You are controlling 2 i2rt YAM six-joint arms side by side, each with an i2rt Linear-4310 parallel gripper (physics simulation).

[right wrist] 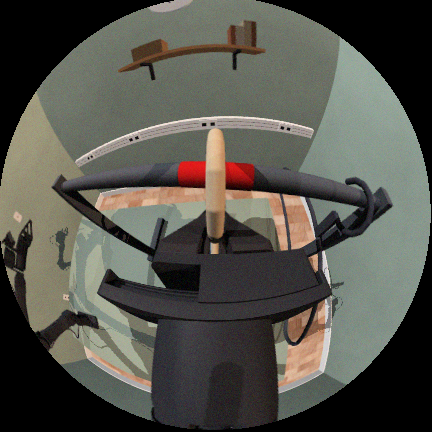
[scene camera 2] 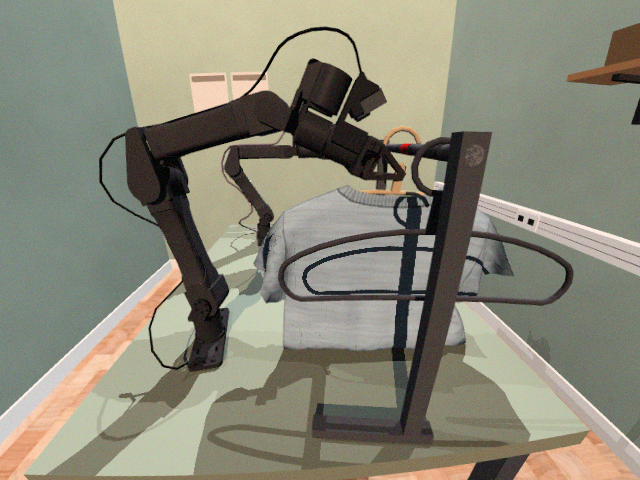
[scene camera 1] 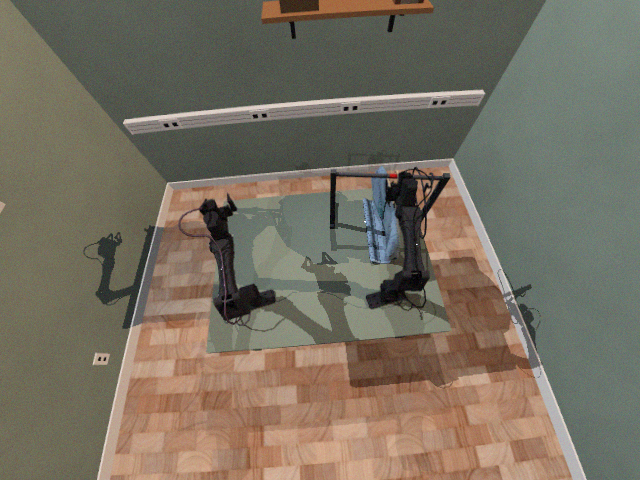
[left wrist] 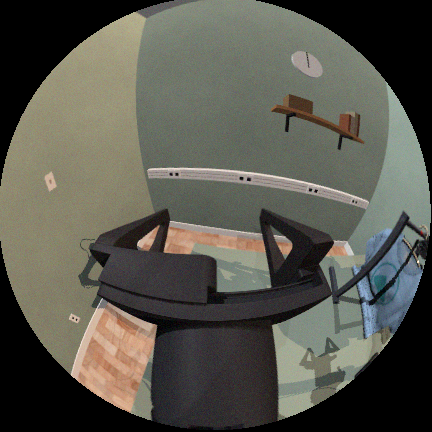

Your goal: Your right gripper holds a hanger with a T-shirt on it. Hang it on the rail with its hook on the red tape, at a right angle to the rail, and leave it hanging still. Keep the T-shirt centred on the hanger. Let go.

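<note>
My right gripper (scene camera 1: 392,193) (scene camera 2: 401,174) (right wrist: 214,212) is shut on the wooden hanger (scene camera 2: 397,184) (right wrist: 215,155) just below its hook. The hook arches over the red tape (scene camera 1: 392,175) (scene camera 2: 405,147) (right wrist: 240,174) on the dark rail (scene camera 1: 356,174) (scene camera 2: 431,150) (right wrist: 125,176). A gap shows between the hook's top and the tape in scene camera 2. In the right wrist view, the hook crosses the rail at about a right angle. The T-shirt (scene camera 1: 379,191) (scene camera 2: 356,258) (left wrist: 384,246) hangs upright on the hanger; its exact centring is unclear. My left gripper (scene camera 1: 232,203) (left wrist: 214,213) is open and empty, far from the rail.
A dark wire hanger (scene camera 2: 570,273) (right wrist: 371,200) hangs on the rail near one end, on the robot's right side. The rail's stand (scene camera 1: 332,201) (scene camera 2: 443,268) has a post at each end. A shelf (scene camera 1: 346,12) (left wrist: 320,121) is on the wall beyond.
</note>
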